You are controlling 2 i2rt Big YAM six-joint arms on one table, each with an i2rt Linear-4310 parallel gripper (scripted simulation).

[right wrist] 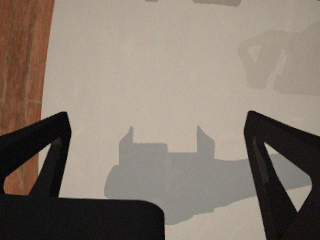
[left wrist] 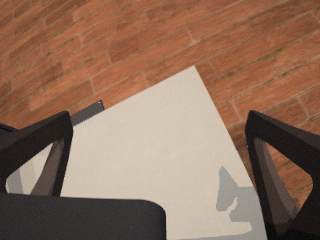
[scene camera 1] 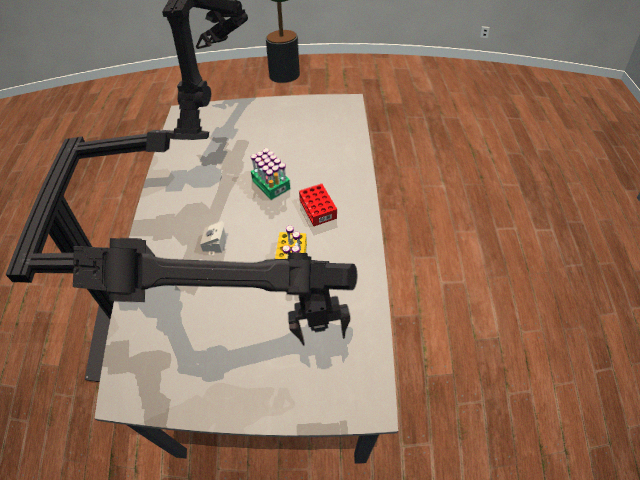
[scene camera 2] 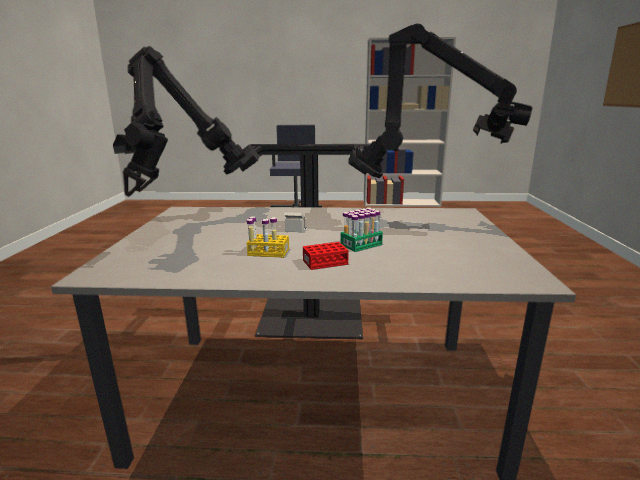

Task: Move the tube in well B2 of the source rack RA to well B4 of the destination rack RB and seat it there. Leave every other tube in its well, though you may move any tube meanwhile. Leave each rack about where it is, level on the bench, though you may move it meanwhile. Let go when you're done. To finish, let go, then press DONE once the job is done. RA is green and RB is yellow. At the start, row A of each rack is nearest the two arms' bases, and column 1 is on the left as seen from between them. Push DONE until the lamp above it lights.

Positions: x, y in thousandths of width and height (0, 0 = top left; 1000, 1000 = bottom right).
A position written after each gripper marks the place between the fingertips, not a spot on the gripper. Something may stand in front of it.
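Left gripper (left wrist: 498, 502) visible. Right gripper (scene camera 2: 207, 403), again (right wrist: 492, 506). Red rack (scene camera 1: 505, 445), also (scene camera 2: 510, 532). Yellow rack (scene camera 2: 441, 505) visible. Red rack out of frame in the left wrist view. In the right wrist view, red rack out of frame.
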